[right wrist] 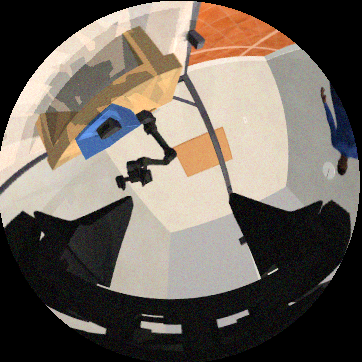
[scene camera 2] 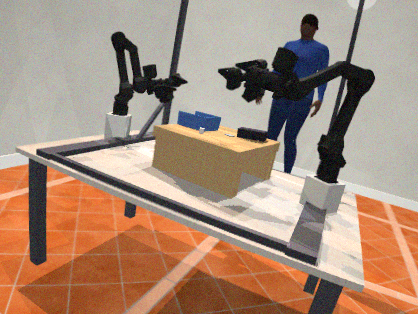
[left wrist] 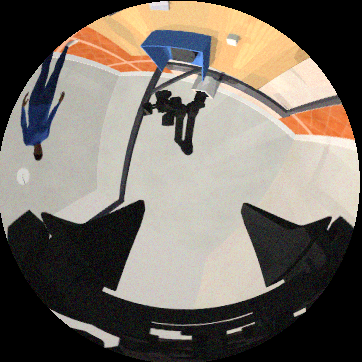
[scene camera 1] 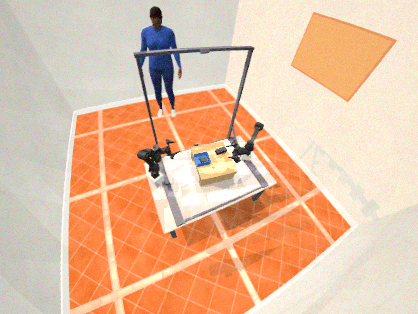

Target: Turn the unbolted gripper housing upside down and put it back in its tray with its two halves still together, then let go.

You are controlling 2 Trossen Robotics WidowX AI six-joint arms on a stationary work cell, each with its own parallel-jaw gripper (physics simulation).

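Places are measured from the left arm's base along level axes (x left, y ahead, z down), in metres.
Pixels of known places: left gripper, fingertip midpoint: (right wrist: 132,187) (scene camera 2: 227,67) (left wrist: 194,207) (scene camera 1: 226,151); right gripper, fingertip midpoint: (right wrist: 181,199) (scene camera 2: 182,85) (left wrist: 152,104) (scene camera 1: 178,146); left arm's base at its link origin: (scene camera 2: 326,179); right arm's base at its link origin: (scene camera 2: 119,114) (left wrist: 201,93) (scene camera 1: 155,175).
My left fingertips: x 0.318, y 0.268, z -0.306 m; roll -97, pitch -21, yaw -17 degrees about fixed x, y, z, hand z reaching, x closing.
Ahead of a thing's pixels: the offset from my left fingertips to its top centre. Level surfaces: height alone.
The gripper housing {dx -0.046, dy +0.186, dz +0.213 m} (scene camera 1: 203,160) (left wrist: 184,53) (right wrist: 108,128), a dark grey block, sits inside the blue tray {dx -0.049, dy +0.200, dz +0.193 m} (scene camera 1: 196,156) (scene camera 2: 200,122) (left wrist: 175,37) (right wrist: 90,148). Its inside is hidden by the tray walls in scene camera 2. It is too small to tell which side faces up or whether the halves meet exactly. My left gripper (scene camera 2: 229,69) (left wrist: 194,207) is open and empty, raised above the wooden box and apart from the tray. My right gripper (scene camera 2: 182,81) (right wrist: 181,199) is open and empty, held up beyond the tray's other side.
The tray stands on a wooden box {dx -0.099, dy +0.097, dz +0.250 m} (scene camera 1: 215,178) (scene camera 2: 195,157) (right wrist: 150,85). A black block {dx -0.199, dy +0.033, dz +0.204 m} (scene camera 1: 220,150) (scene camera 2: 252,134), a small white cube {dx +0.001, dy +0.085, dz +0.230 m} (scene camera 2: 202,130) (left wrist: 233,39) and a flat white piece {dx -0.127, dy +0.082, dz +0.247 m} (scene camera 2: 229,134) (left wrist: 160,5) also lie on it. A dark frame edges the table {dz +0.413 m} (scene camera 2: 345,265).
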